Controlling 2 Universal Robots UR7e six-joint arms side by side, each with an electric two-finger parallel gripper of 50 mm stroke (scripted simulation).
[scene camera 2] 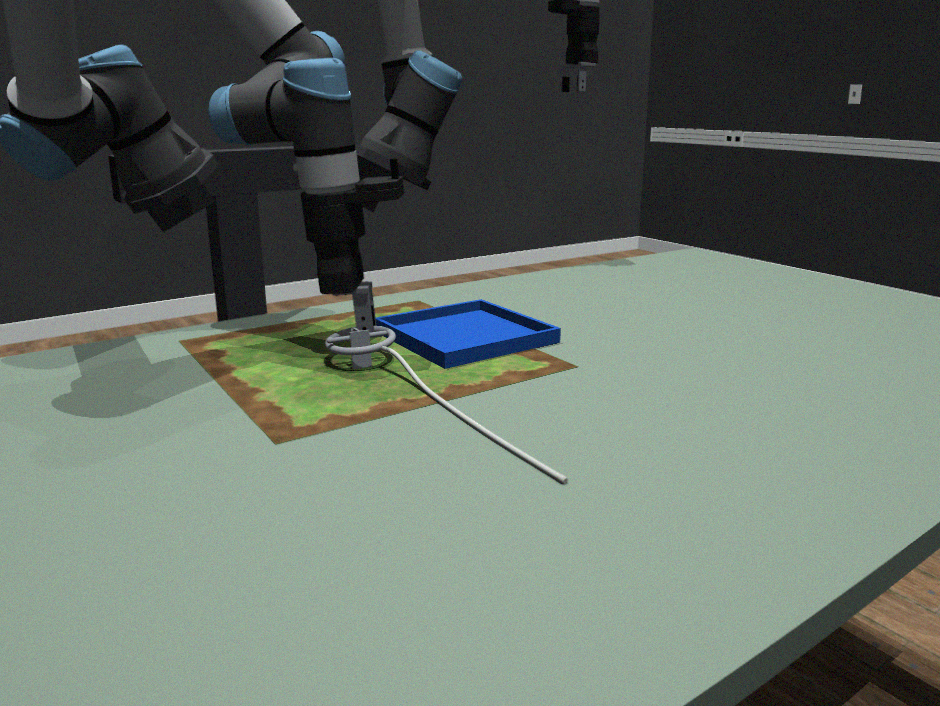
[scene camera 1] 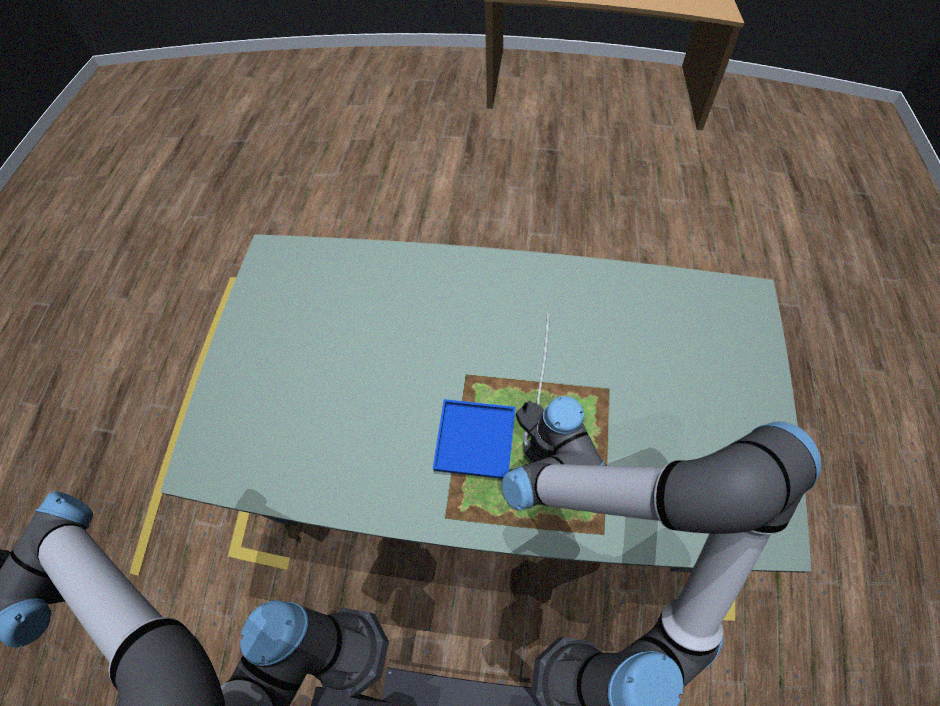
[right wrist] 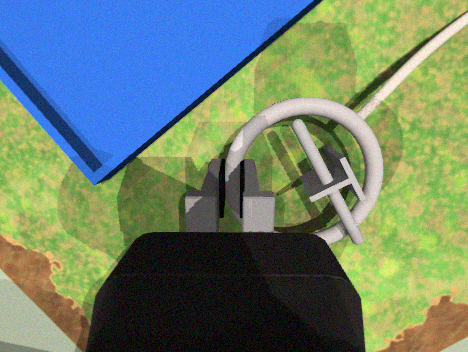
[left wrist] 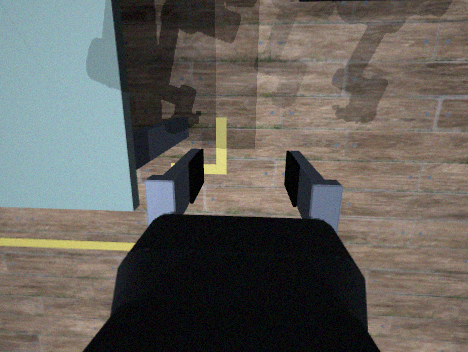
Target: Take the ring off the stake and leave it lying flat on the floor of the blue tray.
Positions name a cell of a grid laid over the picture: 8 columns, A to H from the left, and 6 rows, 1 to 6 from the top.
blue tray: scene camera 2 D3; scene camera 1 E4; right wrist B2; not seen in the left wrist view (out of frame)
